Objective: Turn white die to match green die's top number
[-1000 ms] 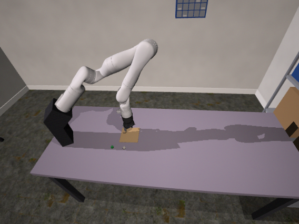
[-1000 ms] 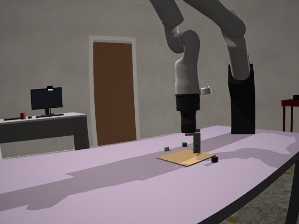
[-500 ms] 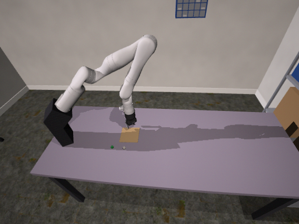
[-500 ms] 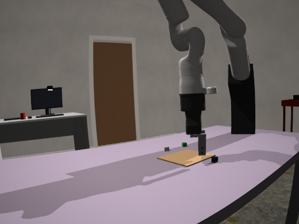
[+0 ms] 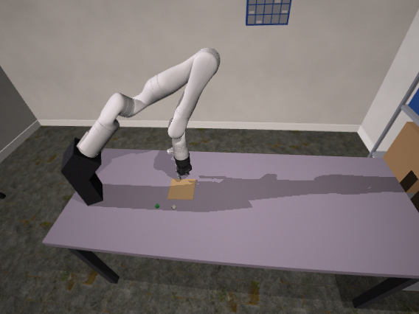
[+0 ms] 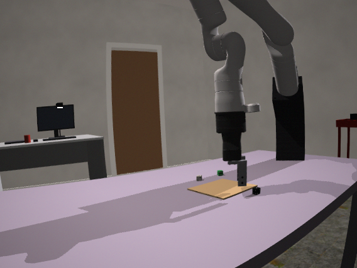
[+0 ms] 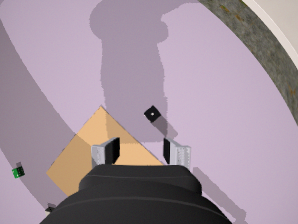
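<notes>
My hand is 40 mm above the black die, 30 mm to the right of it and 30 mm past it. Also, from my hand: tan mat: 70 mm to the right, 40 mm below, 20 mm ahead; green die: 220 mm to the right, 40 mm below, 40 mm behind; white die: 190 mm to the right, 40 mm below, 40 mm ahead.
</notes>
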